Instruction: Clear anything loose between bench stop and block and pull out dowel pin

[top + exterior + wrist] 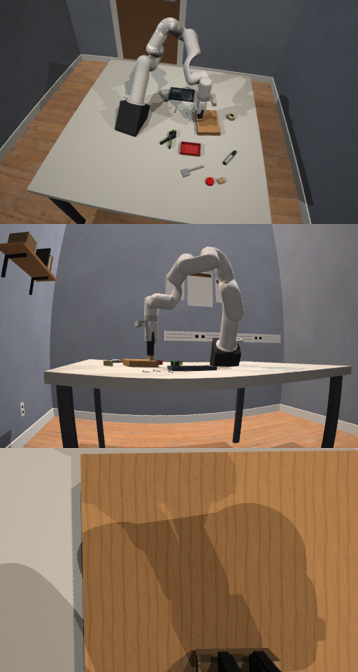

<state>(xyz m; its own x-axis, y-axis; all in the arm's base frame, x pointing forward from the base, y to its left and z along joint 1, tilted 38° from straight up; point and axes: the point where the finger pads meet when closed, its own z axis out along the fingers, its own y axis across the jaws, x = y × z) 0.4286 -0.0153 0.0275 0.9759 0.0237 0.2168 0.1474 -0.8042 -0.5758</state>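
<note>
My hand is 20 mm above the dowel pin. The rest, counted from my hand: red tray: 230 mm to the right, 70 mm below, 40 mm behind; then small wooden block: 30 mm below; then loose dowel: 170 mm behind, 100 mm to the left, 70 mm below.
</note>
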